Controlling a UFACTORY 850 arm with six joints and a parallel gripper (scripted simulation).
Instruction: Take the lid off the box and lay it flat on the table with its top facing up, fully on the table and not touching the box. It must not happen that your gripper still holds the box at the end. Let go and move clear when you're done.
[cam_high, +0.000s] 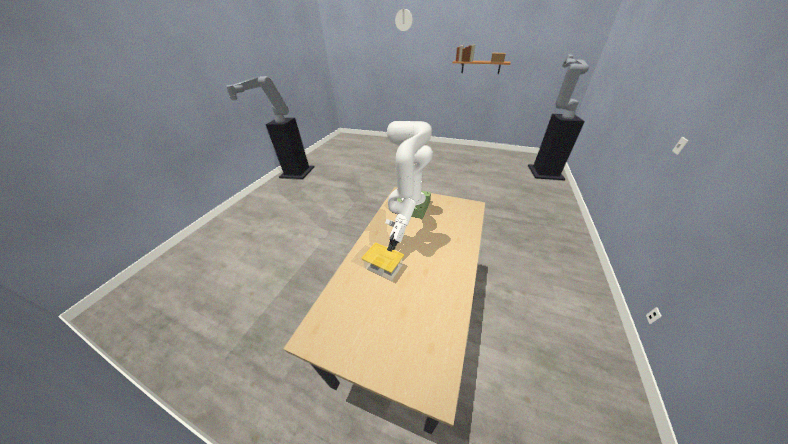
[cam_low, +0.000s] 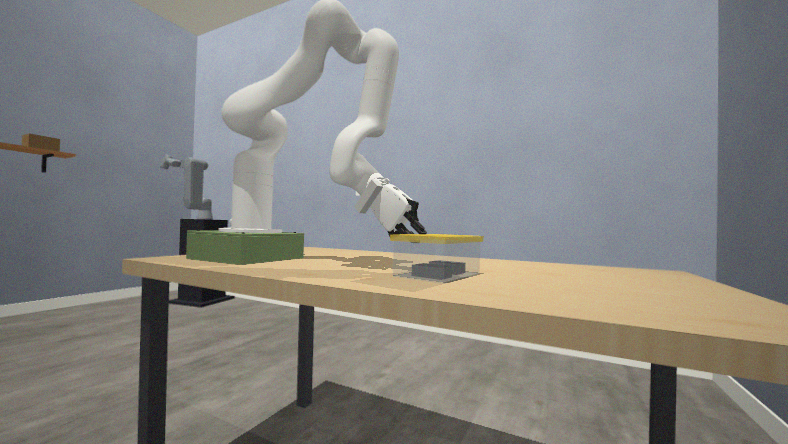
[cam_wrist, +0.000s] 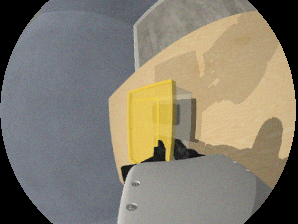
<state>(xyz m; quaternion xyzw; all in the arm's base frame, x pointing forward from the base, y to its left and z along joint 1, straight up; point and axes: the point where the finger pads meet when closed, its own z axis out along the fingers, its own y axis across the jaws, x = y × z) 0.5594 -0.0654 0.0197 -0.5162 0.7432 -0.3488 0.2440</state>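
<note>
Now: the yellow lid 7 cm ahead of my hand, 4 cm to the right of it and 1 cm below it. From my hand the other things lie so: clear box (7 cm ahead, 4 cm to the right, 5 cm below).
</note>
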